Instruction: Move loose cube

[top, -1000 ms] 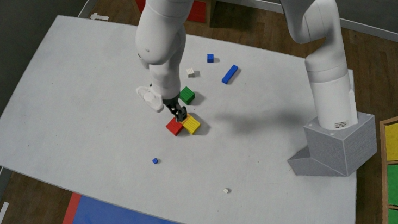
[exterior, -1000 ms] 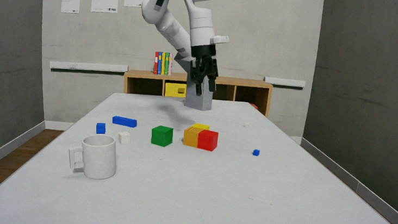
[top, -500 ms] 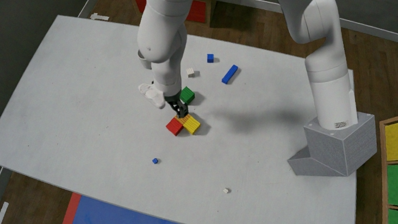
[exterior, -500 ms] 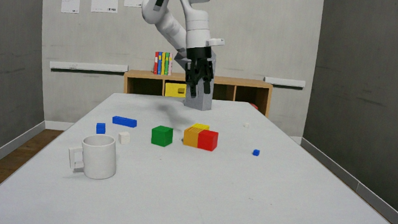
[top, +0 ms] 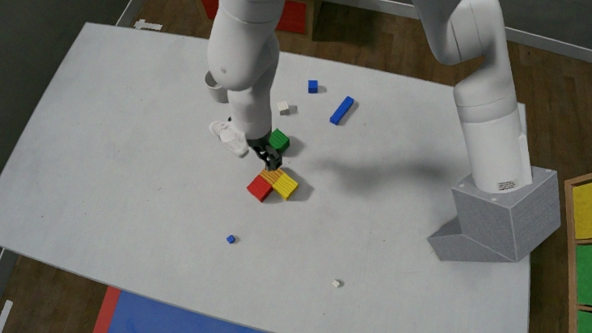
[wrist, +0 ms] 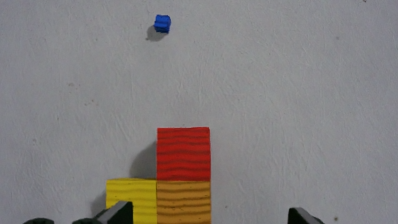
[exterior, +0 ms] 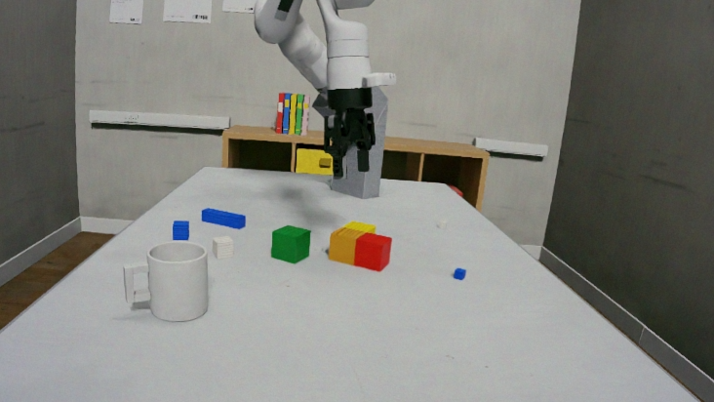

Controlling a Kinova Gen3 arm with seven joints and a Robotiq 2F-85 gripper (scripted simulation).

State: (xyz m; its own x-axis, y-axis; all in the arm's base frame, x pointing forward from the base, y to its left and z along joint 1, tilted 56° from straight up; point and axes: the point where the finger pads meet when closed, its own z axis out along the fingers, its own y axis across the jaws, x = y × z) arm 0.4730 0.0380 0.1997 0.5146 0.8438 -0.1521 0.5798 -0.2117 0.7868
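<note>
Right now the green cube is 50 mm behind my hand, 90 mm to the right of it and 140 mm below it. Also, from my hand: yellow cube 60 mm behind, 50 mm to the left, 140 mm below; then red cube 10 mm ahead, 50 mm to the left, 140 mm below; then orange cube 30 mm behind, 10 mm to the left, 140 mm below.
</note>
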